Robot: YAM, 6 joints.
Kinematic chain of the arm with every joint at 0, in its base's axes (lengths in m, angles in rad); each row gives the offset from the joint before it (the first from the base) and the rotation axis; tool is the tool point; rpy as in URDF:
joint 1: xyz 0 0 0.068 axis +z
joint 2: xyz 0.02 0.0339 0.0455 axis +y
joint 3: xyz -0.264 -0.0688 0 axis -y
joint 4: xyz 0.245 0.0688 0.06 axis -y
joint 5: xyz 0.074 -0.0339 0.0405 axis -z
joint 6: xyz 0.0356 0 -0.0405 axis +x
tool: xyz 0 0 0 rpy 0 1.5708 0
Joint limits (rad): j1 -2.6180..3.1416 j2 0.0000..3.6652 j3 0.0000..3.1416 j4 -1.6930..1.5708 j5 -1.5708..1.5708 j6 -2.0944..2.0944
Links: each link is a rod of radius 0.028 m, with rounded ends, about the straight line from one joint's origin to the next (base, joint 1, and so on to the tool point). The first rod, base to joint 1, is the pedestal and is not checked.
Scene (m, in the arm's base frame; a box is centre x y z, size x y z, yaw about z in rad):
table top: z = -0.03
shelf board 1: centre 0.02 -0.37 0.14 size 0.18 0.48 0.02 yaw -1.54
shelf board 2: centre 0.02 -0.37 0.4 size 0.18 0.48 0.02 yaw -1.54
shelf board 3: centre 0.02 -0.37 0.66 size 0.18 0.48 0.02 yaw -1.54
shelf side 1: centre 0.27 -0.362 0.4 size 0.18 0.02 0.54 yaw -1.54
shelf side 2: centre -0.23 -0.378 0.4 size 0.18 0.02 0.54 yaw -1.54
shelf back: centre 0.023 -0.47 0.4 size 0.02 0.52 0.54 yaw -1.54
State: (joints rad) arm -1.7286 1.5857 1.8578 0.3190 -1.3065 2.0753
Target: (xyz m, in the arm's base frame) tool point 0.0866 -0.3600 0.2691
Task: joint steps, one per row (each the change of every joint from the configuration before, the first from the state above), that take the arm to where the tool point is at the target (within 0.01 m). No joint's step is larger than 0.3 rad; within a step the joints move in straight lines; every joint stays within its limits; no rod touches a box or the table.
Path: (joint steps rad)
1: -0.0809 -0.2381 -0.1745 -0.0424 -0.0553 0.0000
2: -0.0809 -0.2382 -0.1744 -0.0424 -0.0553 0.0000
3: 0.1489 -0.0611 -0.2360 -0.0879 -0.0355 0.0000
4: 0.1490 -0.0611 -0.2361 -0.0880 -0.0355 0.0000
5: 0.1489 -0.0611 -0.2360 -0.0879 -0.0355 0.0000
6: 0.1489 -0.0611 -0.2360 -0.0880 -0.0355 0.0000
7: -0.0448 0.2771 0.1971 0.0848 0.0632 0.0000
8: -0.0448 0.2770 0.1972 0.0848 0.0632 0.0000
9: -0.0448 0.2771 0.1971 0.0849 0.0632 0.0000

